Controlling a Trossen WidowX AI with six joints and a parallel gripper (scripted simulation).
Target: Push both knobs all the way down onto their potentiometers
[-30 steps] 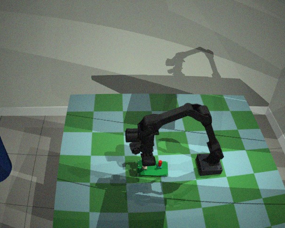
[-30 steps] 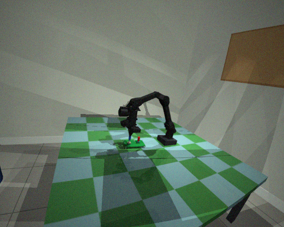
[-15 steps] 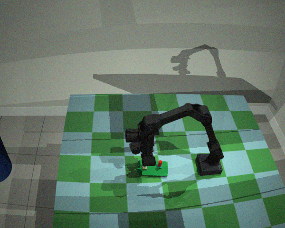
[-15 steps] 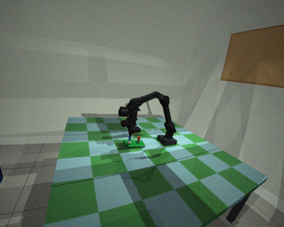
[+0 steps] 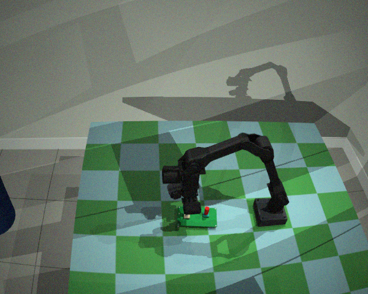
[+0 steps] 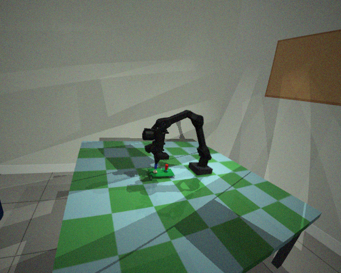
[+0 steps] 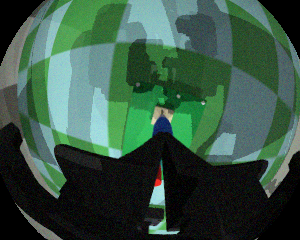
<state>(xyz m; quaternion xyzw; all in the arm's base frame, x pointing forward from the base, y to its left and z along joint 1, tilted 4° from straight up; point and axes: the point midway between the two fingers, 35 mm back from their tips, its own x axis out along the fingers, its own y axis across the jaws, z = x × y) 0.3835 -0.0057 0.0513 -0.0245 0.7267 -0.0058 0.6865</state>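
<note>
Right now my gripper tip is 20 mm above the blue knob. Round my gripper tip: red knob (80 mm behind, 30 mm below).
</note>
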